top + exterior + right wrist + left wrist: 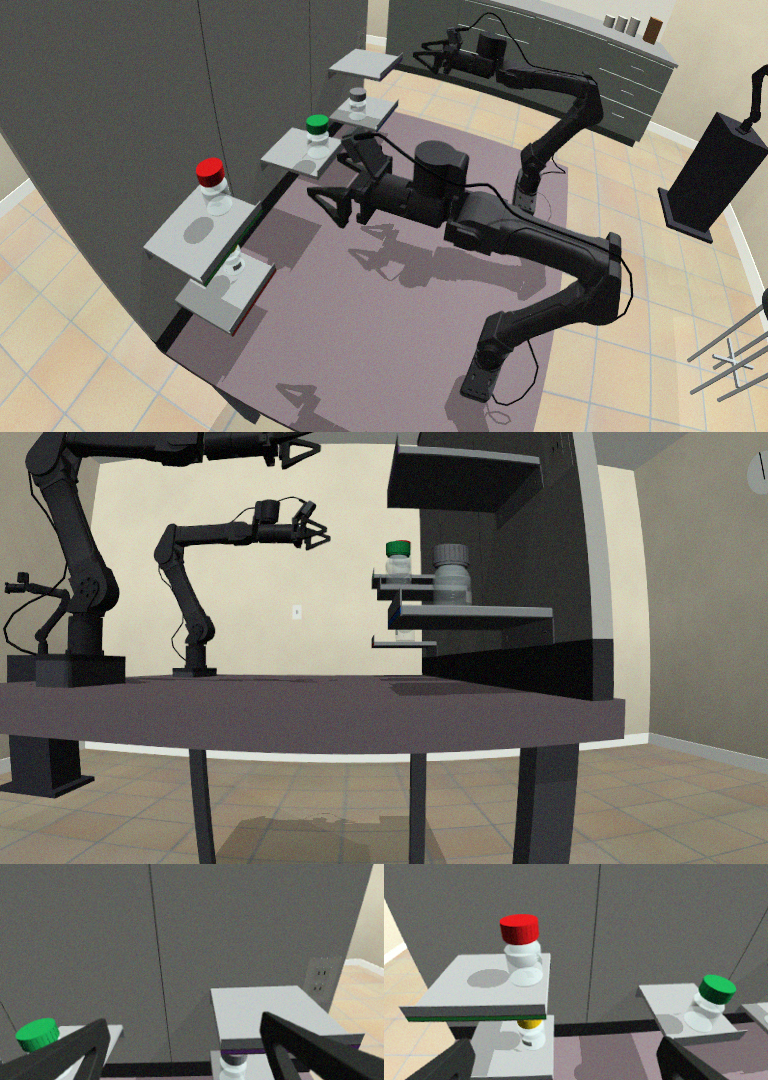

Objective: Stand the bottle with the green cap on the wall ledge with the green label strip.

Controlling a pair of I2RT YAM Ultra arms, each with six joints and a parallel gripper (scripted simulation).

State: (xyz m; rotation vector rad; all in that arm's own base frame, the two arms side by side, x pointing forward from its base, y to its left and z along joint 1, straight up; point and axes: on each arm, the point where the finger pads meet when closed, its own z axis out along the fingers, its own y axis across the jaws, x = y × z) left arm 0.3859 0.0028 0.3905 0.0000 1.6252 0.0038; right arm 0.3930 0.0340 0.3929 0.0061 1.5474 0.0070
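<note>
My left gripper is now 28 cm to the left of the green-capped bottle, 18 cm short of it and 16 cm above it. Round my left hand: grey-capped bottle (62 cm to the right, 26 cm below, 22 cm ahead); then red-capped bottle (22 cm ahead, 6 cm to the left, 6 cm below).
</note>
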